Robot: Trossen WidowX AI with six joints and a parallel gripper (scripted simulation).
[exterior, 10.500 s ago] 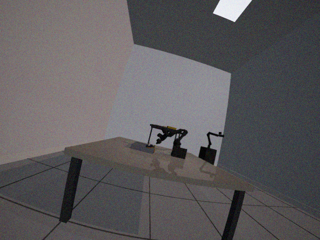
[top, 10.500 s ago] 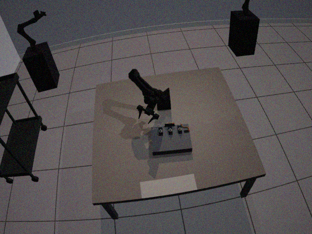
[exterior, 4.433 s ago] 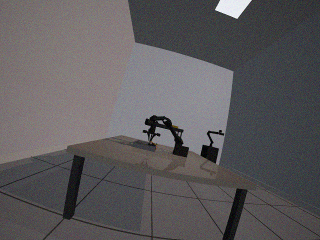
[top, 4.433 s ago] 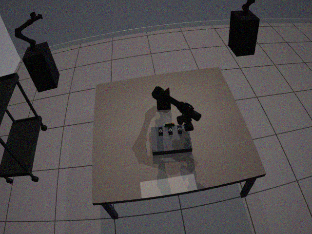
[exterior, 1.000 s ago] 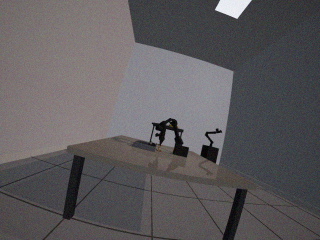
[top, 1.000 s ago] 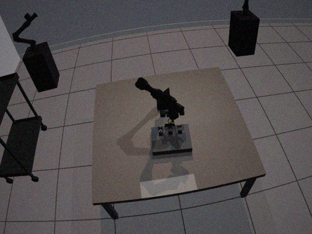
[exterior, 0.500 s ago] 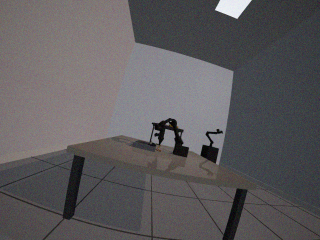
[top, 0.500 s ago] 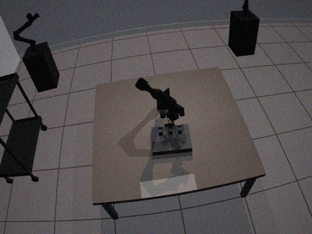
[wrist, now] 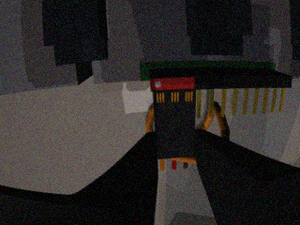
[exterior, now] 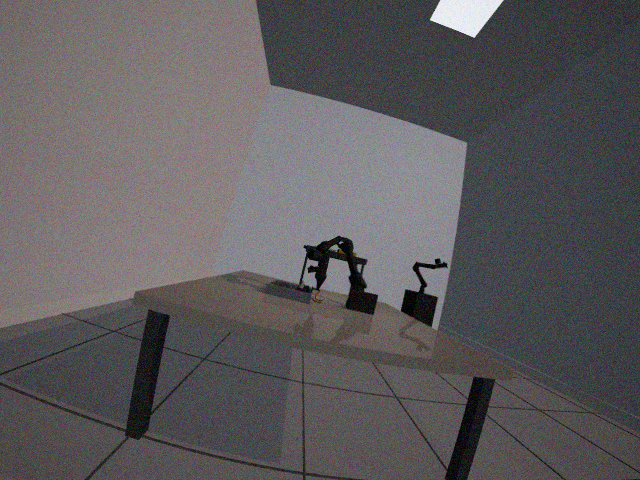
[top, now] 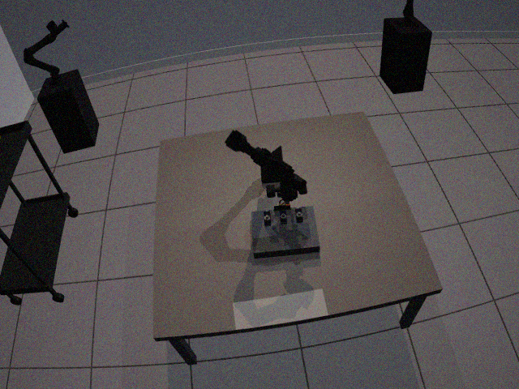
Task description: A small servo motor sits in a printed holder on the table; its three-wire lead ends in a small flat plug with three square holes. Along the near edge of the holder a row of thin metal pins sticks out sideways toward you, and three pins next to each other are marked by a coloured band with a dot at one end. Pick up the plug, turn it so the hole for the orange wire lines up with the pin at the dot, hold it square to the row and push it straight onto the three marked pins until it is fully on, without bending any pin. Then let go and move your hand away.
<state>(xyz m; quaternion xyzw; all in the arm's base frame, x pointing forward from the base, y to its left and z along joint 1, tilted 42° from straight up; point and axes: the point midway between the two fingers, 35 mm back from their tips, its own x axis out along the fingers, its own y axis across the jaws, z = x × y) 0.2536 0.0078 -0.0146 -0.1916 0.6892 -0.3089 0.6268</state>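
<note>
The red band is 30 mm ahead of my gripper tip. The rest, counted from my gripper tip: grey printed holder 180 mm ahead, 50 mm to the right, 50 mm below; green pin header board 30 mm ahead, 30 mm to the right, 20 mm below.
</note>
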